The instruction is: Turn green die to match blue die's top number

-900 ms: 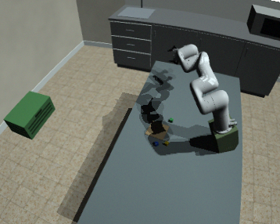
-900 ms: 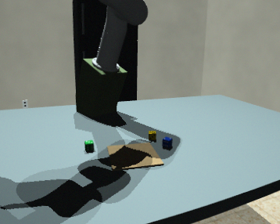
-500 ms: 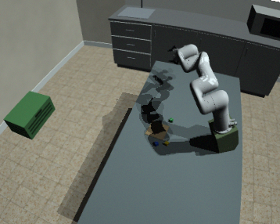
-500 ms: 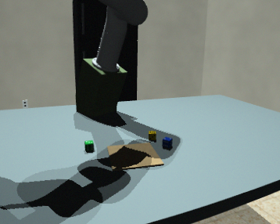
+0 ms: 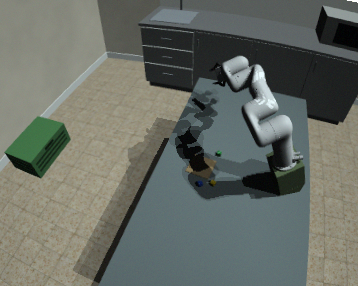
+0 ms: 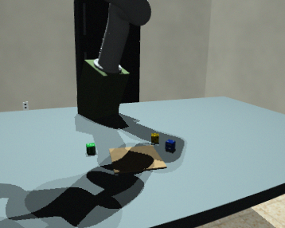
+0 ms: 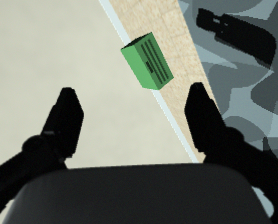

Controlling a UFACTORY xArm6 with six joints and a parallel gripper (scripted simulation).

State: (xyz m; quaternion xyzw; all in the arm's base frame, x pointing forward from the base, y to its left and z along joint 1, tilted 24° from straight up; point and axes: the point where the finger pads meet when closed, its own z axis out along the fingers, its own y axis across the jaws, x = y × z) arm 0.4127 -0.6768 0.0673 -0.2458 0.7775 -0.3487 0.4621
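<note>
The green die is 490 mm to the left of my hand, 220 mm below it and 110 mm behind it. Round my hand: yellow die (710 mm to the left, 220 mm below, 100 mm behind); tan mat (600 mm to the left, 230 mm below, 20 mm behind); blue die (730 mm to the left, 220 mm below, 30 mm behind).
</note>
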